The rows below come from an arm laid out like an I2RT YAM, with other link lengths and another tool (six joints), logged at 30 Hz.
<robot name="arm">
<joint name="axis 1" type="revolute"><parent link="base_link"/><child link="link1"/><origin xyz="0.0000 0.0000 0.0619" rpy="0.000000 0.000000 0.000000"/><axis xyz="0 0 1"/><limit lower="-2.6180" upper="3.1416"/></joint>
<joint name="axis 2" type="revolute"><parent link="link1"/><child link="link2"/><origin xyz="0.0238 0.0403 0.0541" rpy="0.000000 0.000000 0.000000"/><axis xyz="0 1 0"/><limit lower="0.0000" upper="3.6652"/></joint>
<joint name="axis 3" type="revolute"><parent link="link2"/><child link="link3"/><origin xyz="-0.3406 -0.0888 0.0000" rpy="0.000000 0.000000 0.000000"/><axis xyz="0 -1 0"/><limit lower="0.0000" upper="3.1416"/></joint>
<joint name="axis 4" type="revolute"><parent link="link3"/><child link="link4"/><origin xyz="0.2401 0.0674 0.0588" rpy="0.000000 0.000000 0.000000"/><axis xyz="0 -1 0"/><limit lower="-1.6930" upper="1.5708"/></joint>
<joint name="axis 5" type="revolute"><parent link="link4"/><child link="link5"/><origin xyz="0.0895 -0.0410 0.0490" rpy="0.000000 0.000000 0.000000"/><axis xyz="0 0 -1"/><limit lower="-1.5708" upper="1.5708"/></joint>
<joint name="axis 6" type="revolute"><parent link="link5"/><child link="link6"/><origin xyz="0.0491 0.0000 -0.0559" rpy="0.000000 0.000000 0.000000"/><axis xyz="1 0 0"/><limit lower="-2.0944" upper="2.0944"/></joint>
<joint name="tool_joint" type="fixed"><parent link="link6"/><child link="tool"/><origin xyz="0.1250 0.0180 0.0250" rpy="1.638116 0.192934 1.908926"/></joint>
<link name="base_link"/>
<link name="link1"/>
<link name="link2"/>
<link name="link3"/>
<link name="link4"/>
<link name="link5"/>
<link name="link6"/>
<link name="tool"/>
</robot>
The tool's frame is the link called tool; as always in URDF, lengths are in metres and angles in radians.
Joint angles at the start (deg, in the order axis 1, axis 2, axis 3, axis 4, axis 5, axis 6): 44.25, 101.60, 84.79, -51.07, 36.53, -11.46
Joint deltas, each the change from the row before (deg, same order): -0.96, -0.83, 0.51, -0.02, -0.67, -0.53; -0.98, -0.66, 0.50, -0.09, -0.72, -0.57; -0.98, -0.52, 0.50, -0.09, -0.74, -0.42; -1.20, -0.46, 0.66, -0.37, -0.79, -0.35; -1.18, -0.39, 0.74, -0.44, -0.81, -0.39; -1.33, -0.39, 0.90, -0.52, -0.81, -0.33; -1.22, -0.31, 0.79, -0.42, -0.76, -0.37; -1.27, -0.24, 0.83, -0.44, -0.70, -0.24; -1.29, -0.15, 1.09, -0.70, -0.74, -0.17; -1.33, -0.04, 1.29, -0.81, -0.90, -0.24; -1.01, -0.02, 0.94, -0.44, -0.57, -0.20
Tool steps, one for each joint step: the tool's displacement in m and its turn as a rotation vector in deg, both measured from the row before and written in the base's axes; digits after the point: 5 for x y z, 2 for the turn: 0.00299, -0.00473, 0.00810, 1.02, -0.41, -0.31; 0.00284, -0.00485, 0.00666, 0.85, -0.22, -0.26; 0.00294, -0.00471, 0.00572, 0.85, -0.16, -0.35; 0.00334, -0.00645, 0.00575, 0.80, -0.04, -0.59; 0.00318, -0.00624, 0.00561, 0.75, 0.00, -0.53; 0.00375, -0.00726, 0.00655, 0.83, -0.10, -0.71; 0.00335, -0.00660, 0.00556, 0.71, -0.07, -0.59; 0.00364, -0.00710, 0.00541, 0.71, -0.11, -0.75; 0.00358, -0.00721, 0.00588, 0.73, -0.05, -0.80; 0.00370, -0.00691, 0.00599, 0.79, 0.03, -0.70; 0.00325, -0.00536, 0.00476, 0.57, -0.15, -0.57
